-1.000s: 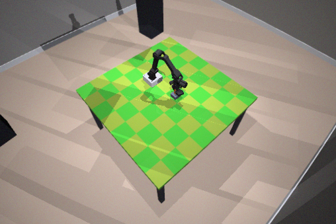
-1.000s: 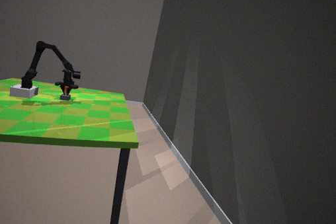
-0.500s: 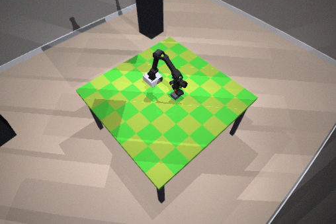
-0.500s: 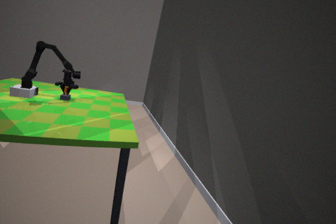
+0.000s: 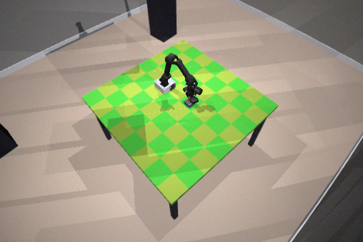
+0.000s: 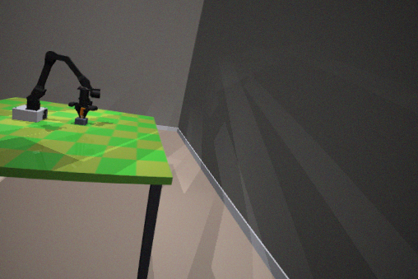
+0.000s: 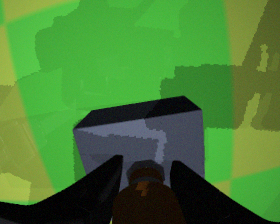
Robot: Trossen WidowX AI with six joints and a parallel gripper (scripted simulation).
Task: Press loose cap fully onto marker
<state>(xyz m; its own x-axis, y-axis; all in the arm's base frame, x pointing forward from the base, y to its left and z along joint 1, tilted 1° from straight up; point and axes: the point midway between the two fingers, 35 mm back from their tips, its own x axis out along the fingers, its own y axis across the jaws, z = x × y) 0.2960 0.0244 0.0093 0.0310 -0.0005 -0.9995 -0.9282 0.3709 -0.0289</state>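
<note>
The orange cap is 10 mm to the right of my gripper tip and 50 mm above it. Round my gripper tip: holder block 10 mm to the right, 20 mm below.
</note>
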